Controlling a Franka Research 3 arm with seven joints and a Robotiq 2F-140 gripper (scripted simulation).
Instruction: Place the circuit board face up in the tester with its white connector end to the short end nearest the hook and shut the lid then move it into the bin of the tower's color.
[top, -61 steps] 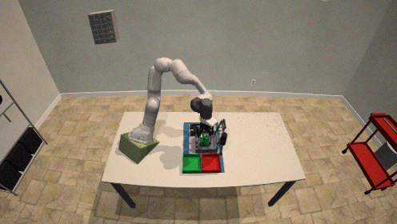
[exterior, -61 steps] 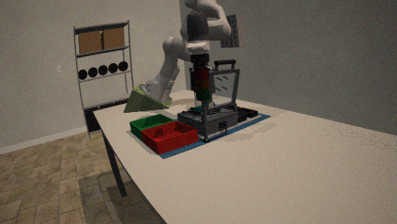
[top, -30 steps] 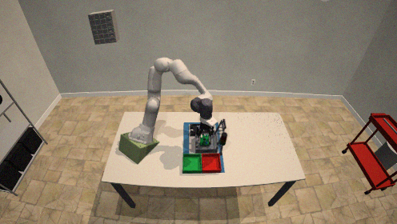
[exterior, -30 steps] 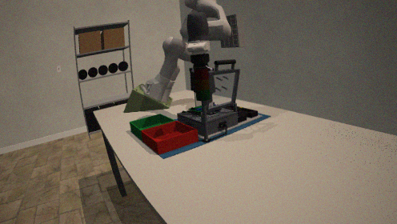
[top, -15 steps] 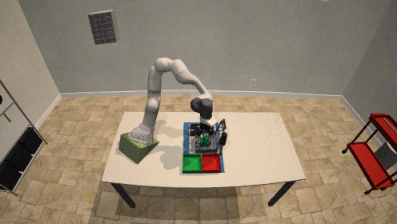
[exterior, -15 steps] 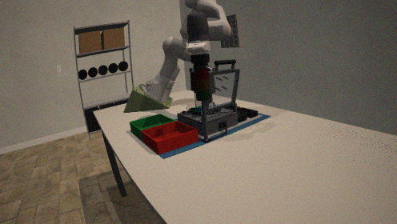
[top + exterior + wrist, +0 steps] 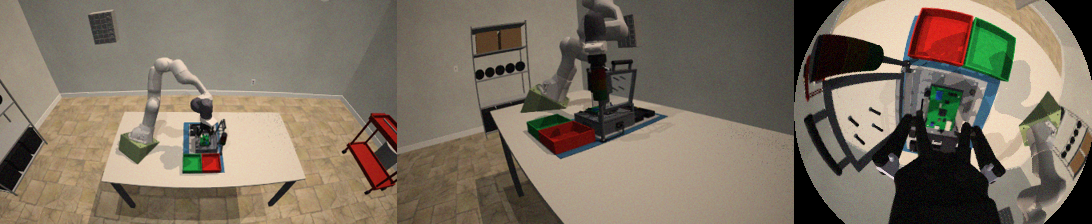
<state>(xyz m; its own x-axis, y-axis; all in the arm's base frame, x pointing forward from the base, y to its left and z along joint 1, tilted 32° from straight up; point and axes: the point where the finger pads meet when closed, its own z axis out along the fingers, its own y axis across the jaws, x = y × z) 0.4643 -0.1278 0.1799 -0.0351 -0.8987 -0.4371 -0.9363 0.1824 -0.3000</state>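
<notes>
Right now my hand is 2 cm above the green circuit board. The rest, counted from my hand: plate: 3 cm below, 1 cm to the left, 1 cm ahead; then red bin: 20 cm to the right, 9 cm below, 4 cm ahead; then clear lid: 12 cm ahead, 8 cm above.
</notes>
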